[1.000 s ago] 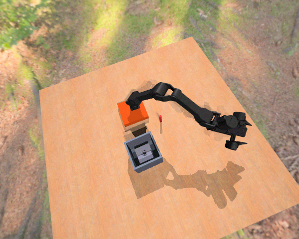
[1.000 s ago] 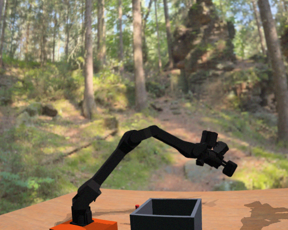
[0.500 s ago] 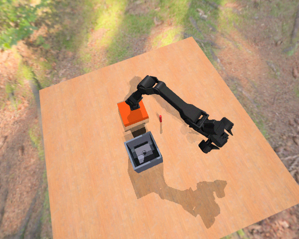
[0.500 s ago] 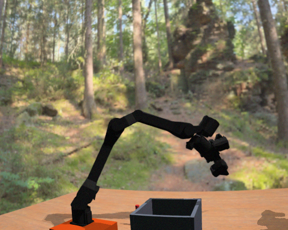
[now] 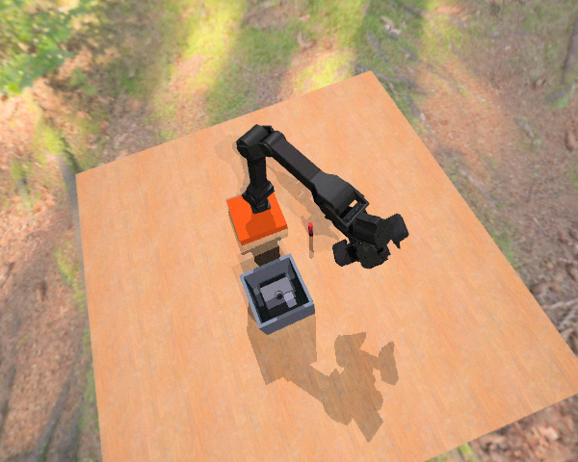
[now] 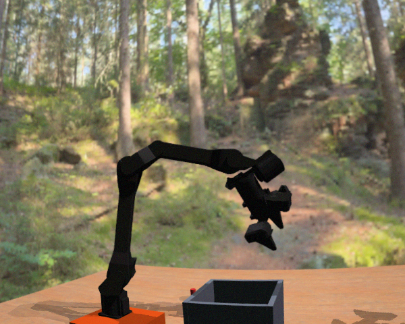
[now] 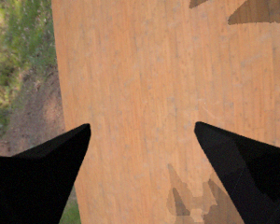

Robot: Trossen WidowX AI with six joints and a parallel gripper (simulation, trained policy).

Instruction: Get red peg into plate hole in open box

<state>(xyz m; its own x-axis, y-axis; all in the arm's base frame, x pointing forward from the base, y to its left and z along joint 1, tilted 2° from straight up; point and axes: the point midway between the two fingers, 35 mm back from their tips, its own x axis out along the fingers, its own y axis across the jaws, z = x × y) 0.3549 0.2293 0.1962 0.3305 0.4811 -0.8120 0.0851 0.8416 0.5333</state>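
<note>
The red peg lies 210 mm behind my gripper tip, 130 mm to the right of it and 150 mm below it. From my gripper tip the other things lie so: grey plate (30 mm behind, 300 mm to the right, 150 mm below).
</note>
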